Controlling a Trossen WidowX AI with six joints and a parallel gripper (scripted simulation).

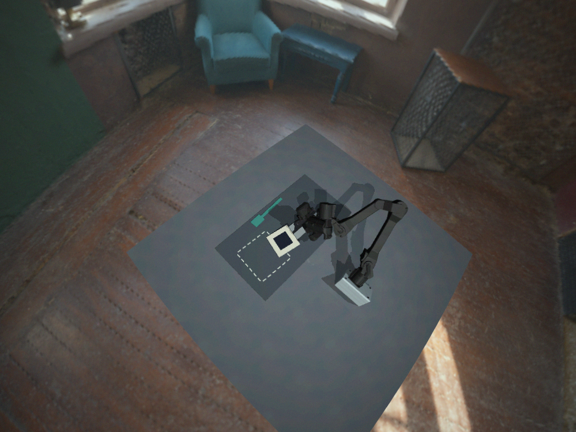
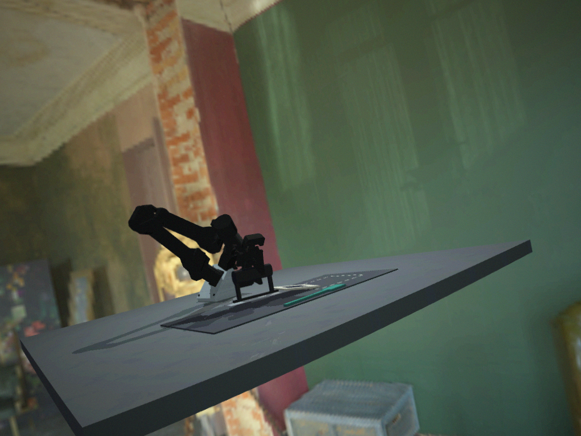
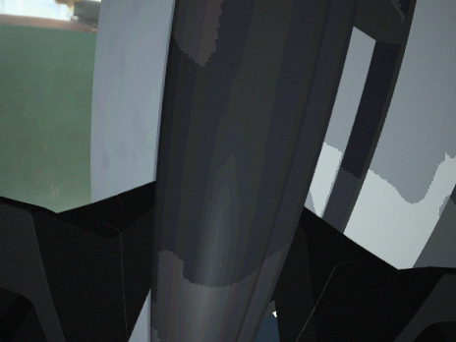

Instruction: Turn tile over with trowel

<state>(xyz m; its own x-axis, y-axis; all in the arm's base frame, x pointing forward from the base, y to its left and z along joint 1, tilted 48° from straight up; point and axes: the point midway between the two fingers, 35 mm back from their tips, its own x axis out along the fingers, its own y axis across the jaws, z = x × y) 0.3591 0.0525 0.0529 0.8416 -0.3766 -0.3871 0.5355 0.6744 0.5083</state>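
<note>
My gripper tip is 110 mm to the right of the square tile, 50 mm above it and 30 mm past it. Round my gripper tip: dark mat: 80 mm below, 50 mm to the left.
</note>
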